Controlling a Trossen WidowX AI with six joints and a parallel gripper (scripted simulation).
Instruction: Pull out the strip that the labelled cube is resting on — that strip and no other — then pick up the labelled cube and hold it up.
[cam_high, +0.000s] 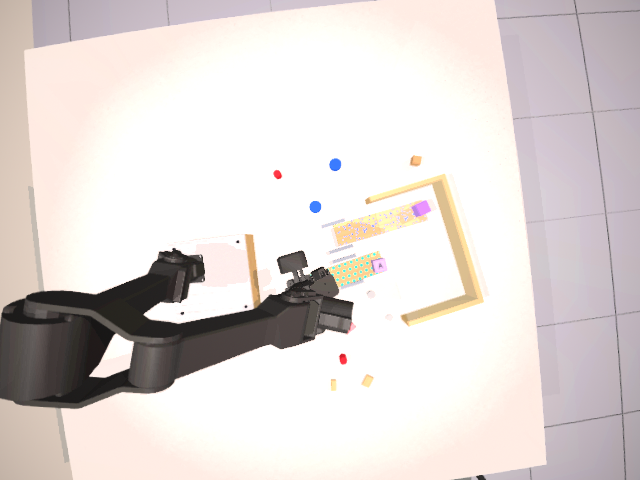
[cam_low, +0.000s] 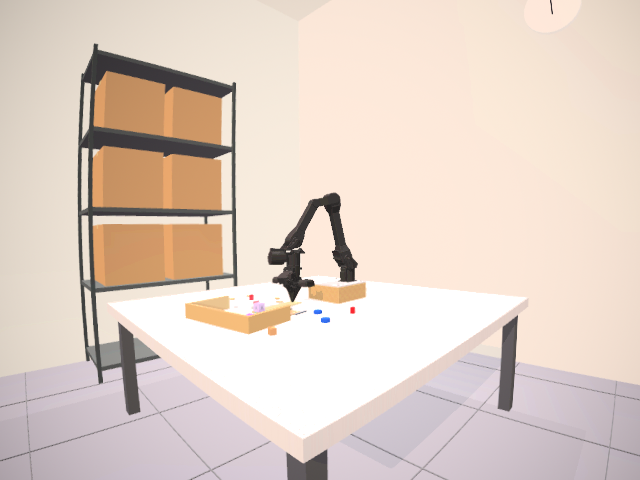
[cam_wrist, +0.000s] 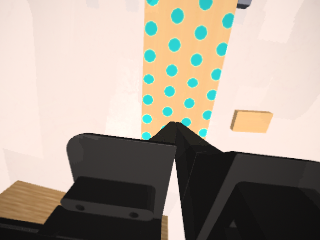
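The strip is 90 mm ahead of my gripper tip and 20 mm to the left of it. From my gripper tip the other things lie so: labelled cube: 190 mm ahead, 40 mm to the left, 20 mm above; then pink block: 100 mm ahead, 120 mm to the right.
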